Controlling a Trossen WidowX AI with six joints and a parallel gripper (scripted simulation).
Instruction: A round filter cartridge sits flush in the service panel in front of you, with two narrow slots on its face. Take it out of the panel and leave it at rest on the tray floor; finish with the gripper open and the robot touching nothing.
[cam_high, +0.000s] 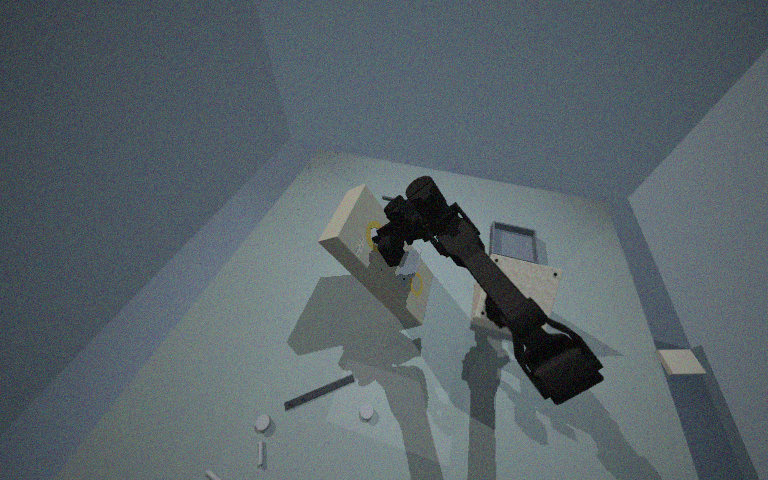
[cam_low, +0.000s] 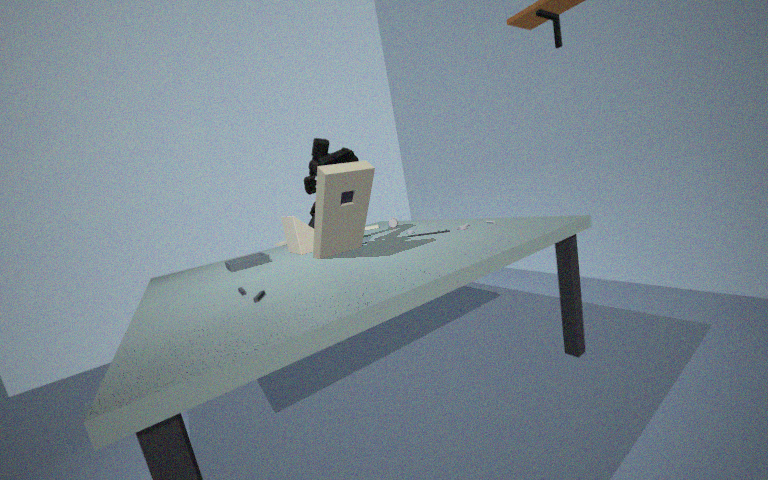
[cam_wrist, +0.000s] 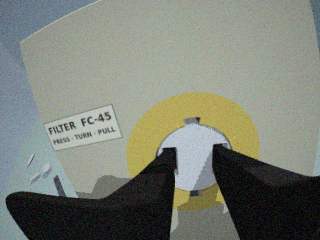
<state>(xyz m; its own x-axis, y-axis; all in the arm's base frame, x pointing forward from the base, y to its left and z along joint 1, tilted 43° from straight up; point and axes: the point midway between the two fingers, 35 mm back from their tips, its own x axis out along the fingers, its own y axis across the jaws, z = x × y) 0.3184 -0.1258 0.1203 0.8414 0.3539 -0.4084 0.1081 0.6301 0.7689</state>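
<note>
Right now my gripper tip is 1 cm short of the round filter cartridge and 1 cm above it. The rest, counted from my gripper tip: beige service panel (8 cm below, 4 cm behind); grey tray (43 cm behind, 27 cm to the right, 22 cm below).
</note>
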